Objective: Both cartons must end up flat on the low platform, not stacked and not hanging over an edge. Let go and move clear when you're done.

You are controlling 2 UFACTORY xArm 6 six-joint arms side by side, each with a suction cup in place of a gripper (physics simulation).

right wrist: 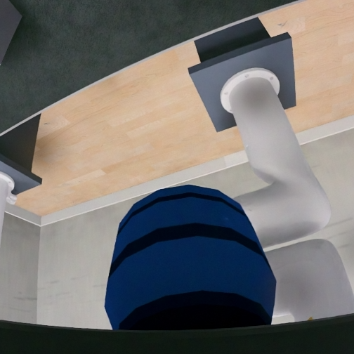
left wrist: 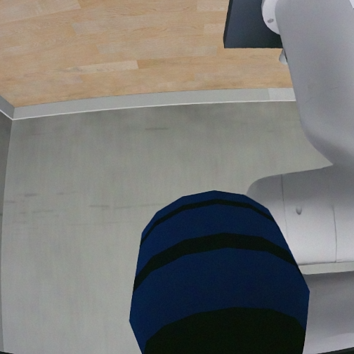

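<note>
My left suction cup, dark blue with black bands, fills the lower middle of the left wrist view. My right suction cup, also blue with dark bands, fills the lower middle of the right wrist view, cut off below by a dark curved edge. The contact face of each cup is hidden, so I cannot tell whether either cup holds anything. Neither carton can be made out in the two views, and the low platform cannot be made out either.
A light grey arm runs down the right side of both views. Its dark square mount stands over a wood-patterned surface. Part of another dark mount shows at the left edge of the right wrist view.
</note>
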